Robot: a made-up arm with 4 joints.
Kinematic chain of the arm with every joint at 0, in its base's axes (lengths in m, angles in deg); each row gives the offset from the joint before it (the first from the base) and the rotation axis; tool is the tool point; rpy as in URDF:
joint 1: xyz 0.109 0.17 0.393 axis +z
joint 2: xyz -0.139 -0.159 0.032 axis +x
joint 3: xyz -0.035 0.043 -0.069 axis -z
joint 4: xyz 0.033 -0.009 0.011 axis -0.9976 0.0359 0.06
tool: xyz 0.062 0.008 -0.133 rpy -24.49 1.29 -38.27
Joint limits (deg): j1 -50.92..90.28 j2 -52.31..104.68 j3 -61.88..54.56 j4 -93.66..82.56
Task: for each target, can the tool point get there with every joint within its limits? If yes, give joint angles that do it. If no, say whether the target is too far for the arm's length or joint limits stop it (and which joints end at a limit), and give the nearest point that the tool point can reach.
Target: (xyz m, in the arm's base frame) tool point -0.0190 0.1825 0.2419
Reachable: yes | joints -27.55 -27.16 -22.40 -62.67
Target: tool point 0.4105 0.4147 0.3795
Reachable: no: joint limits stop it (at a limit: joint 1, joint 2, joint 4) | nearest point 0.3350 0.1611 0.3661 | short by 0.265 m
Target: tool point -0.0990 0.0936 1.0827
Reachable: no: too far | nearest point -0.0895 0.0971 0.6403 | short by 0.442 m
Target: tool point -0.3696 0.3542 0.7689
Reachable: no: too far | nearest point -0.1619 0.2409 0.6230 | short by 0.278 m
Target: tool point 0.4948 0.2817 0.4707
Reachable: no: joint limits stop it (at a limit: joint 1, joint 2) | nearest point 0.3822 0.1288 0.4103 | short by 0.199 m
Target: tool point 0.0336 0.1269 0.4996
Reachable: yes | joints 50.14 78.40 -5.18 -28.60
